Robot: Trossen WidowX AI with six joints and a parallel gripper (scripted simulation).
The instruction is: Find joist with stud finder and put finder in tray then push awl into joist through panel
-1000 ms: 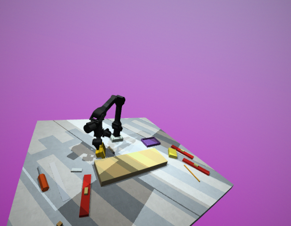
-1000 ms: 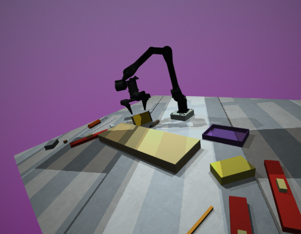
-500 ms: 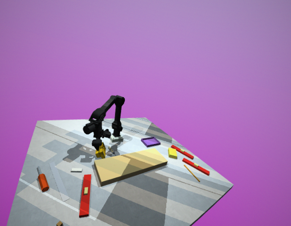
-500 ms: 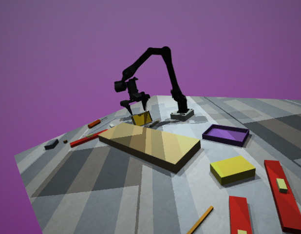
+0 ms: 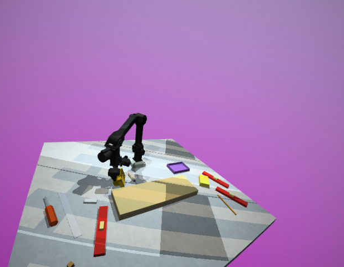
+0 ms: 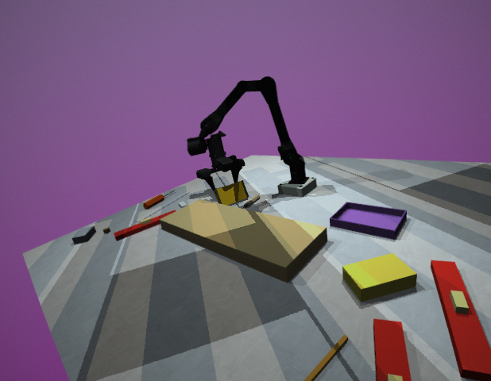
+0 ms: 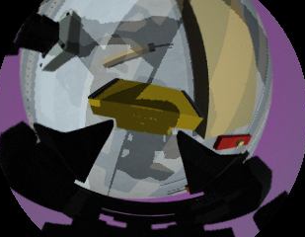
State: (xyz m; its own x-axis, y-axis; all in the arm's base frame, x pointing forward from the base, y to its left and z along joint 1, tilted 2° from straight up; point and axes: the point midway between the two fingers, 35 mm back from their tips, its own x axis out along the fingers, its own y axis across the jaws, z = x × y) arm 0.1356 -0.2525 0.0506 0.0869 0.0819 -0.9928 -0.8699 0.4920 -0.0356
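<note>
Right now the yellow stud finder is 20 mm below my gripper tip and 10 mm ahead of it. Also, from my gripper tip: clear ruler: 280 mm to the right, 100 mm ahead, 50 mm below; then white block: 170 mm to the right, 90 mm ahead, 40 mm below; then awl: 110 mm to the left, 40 mm below, 40 mm ahead.
</note>
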